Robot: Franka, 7 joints.
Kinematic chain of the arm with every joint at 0, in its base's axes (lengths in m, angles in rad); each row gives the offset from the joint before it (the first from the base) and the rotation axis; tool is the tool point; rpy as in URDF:
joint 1: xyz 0 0 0.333 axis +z
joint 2: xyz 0 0 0 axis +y
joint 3: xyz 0 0 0.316 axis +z
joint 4: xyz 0.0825 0 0 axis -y
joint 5: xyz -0.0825 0 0.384 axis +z
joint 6: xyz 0 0 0 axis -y
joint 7: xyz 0.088 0 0 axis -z
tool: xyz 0 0 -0.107 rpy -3.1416 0 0
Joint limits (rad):
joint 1: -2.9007..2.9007
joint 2: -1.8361..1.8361
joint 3: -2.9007..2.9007
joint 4: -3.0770..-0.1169
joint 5: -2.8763..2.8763
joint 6: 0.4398..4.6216
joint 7: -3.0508..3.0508
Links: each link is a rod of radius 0.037 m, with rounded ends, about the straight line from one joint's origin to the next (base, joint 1, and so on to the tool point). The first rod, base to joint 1, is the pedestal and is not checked.
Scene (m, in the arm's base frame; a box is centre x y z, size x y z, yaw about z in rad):
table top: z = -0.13
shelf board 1: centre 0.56 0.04 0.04 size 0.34 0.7 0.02 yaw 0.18
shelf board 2: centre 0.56 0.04 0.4 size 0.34 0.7 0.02 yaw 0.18
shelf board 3: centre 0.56 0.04 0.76 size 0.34 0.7 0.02 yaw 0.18
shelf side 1: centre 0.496 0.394 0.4 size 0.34 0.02 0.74 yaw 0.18
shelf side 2: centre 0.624 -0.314 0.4 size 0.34 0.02 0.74 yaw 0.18
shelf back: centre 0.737 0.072 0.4 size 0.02 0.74 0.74 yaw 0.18
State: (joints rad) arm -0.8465 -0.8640 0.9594 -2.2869 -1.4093 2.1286 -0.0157
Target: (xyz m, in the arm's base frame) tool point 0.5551 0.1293 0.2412
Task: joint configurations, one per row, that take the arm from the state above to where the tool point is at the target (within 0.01 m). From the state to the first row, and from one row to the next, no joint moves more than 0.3 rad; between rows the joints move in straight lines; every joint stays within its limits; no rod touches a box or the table.
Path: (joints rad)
1: -0.6966 -1.1571 0.8829 -2.5046 -1.3543 1.9684 -0.0157
2: -0.5466 -1.4501 0.8064 -2.7223 -1.2994 1.8083 -0.0157
3: -0.5871 -1.3644 1.0904 -2.7888 -1.2747 1.8348 -0.0157
4: -0.6276 -1.2787 1.3745 -2.8553 -1.2501 1.8613 -0.0157
5: -0.6681 -1.1930 1.6585 -2.9218 -1.2254 1.8878 -0.0157
6: -0.7086 -1.1073 1.9426 -2.9882 -1.2007 1.9143 -0.0157
7: -1.0020 -1.1619 1.9007 -2.7033 -1.2724 2.0703 -0.0157
8: -1.2954 -1.2166 1.8588 -2.4183 -1.3440 2.2263 -0.0157
9: -1.5888 -1.2713 1.8169 -2.1333 -1.4156 2.3823 -0.0157

